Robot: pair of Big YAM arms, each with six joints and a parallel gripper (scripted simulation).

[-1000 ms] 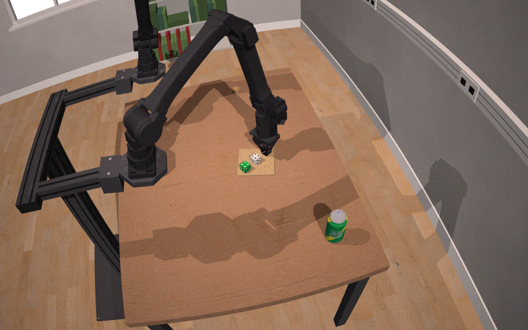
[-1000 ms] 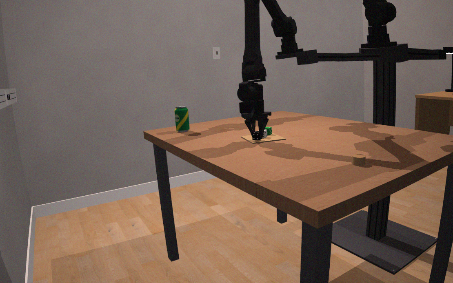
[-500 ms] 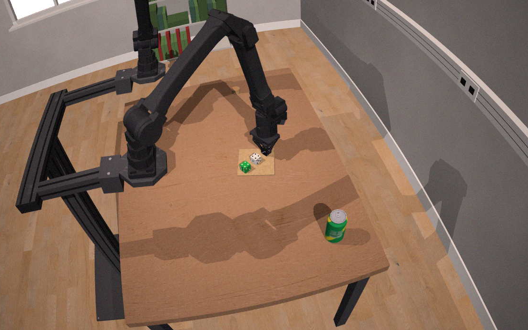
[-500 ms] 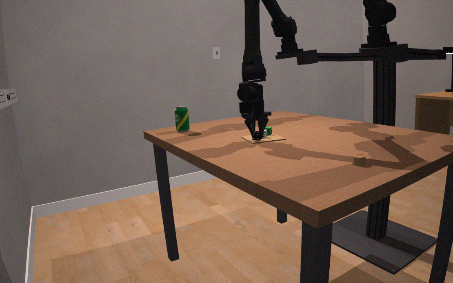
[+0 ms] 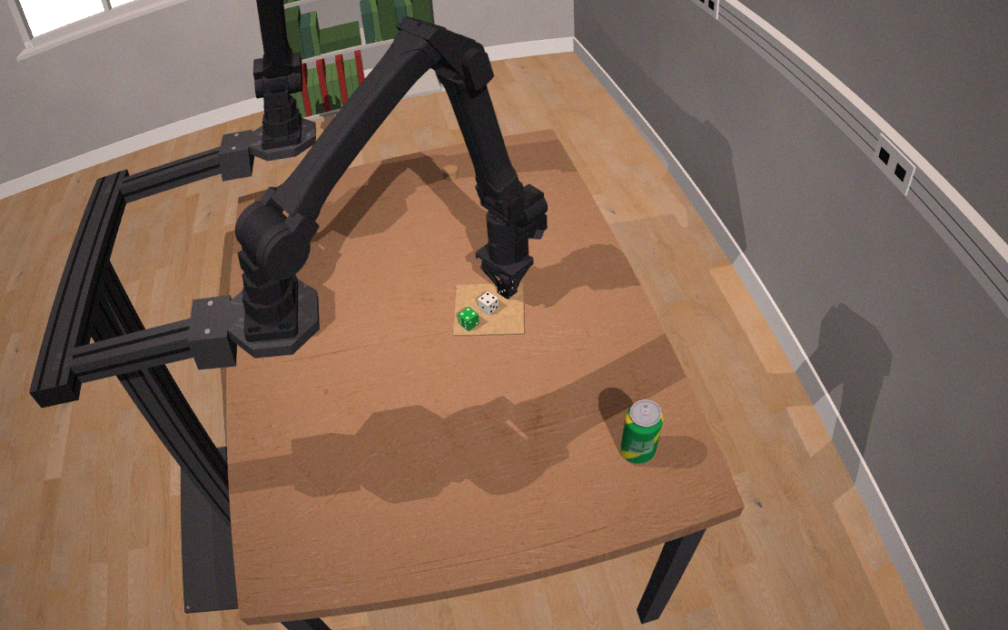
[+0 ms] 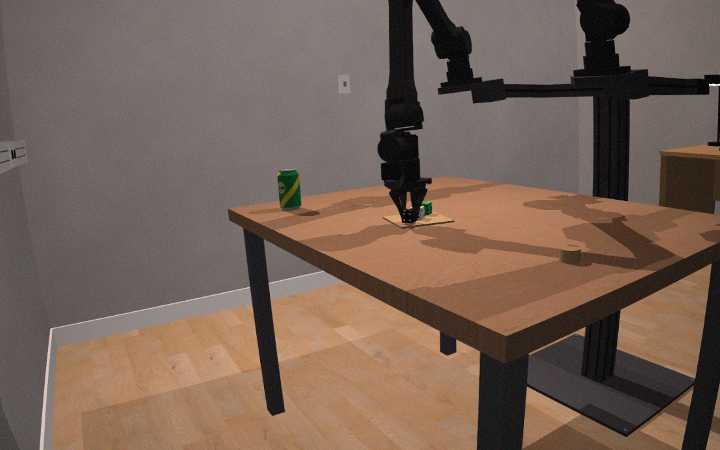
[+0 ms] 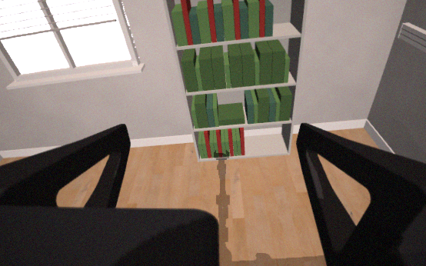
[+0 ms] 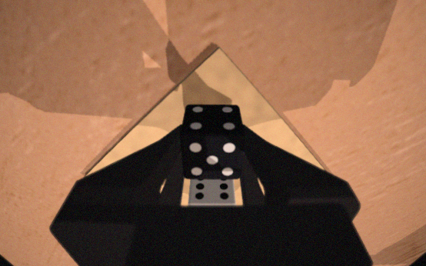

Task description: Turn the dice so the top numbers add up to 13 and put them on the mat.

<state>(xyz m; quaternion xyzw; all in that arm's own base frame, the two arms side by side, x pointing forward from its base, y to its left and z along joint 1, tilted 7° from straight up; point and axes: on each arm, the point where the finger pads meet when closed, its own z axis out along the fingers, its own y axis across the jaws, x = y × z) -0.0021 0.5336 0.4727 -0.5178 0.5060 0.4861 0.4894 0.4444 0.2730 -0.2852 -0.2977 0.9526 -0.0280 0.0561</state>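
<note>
My right hand is 4 cm past the mat, 3 cm to the left of it and 2 cm above it. The rest, counted from my right hand: green die (9 cm behind, 6 cm to the right); small wooden cylinder (46 cm to the left, 4 cm behind, 1 cm below).
</note>
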